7 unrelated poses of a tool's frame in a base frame.
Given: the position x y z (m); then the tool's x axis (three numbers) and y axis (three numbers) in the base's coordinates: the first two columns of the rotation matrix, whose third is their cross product.
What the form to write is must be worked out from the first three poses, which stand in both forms.
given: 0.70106, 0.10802, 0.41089, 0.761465, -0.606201, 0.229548, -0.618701, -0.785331, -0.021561
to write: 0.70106, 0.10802, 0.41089, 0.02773, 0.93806, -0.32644, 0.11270
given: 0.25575, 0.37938, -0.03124, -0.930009, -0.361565, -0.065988, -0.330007, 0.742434, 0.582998
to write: 0.25575, 0.37938, -0.03124, 0.02567, 0.18530, -0.93304, -0.30732
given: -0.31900, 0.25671, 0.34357, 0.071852, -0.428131, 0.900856, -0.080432, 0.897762, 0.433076
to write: -0.31900, 0.25671, 0.34357, 0.70705, 0.18975, -0.67004, -0.12294
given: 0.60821, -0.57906, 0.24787, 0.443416, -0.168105, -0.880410, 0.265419, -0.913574, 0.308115
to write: 0.60821, -0.57906, 0.24787, 0.20577, 0.82424, 0.02952, -0.52671
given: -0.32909, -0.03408, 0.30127, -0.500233, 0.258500, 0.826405, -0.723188, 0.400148, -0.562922
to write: -0.32909, -0.03408, 0.30127, 0.47082, 0.16796, -0.69167, 0.52126
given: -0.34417, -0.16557, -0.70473, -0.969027, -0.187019, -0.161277, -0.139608, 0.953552, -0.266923
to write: -0.34417, -0.16557, -0.70473, 0.09273, -0.08299, 0.98396, -0.12782
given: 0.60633, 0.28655, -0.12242, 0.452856, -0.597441, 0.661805, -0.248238, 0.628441, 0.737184
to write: 0.60633, 0.28655, -0.12242, 0.74458, 0.41477, -0.50973, -0.11725
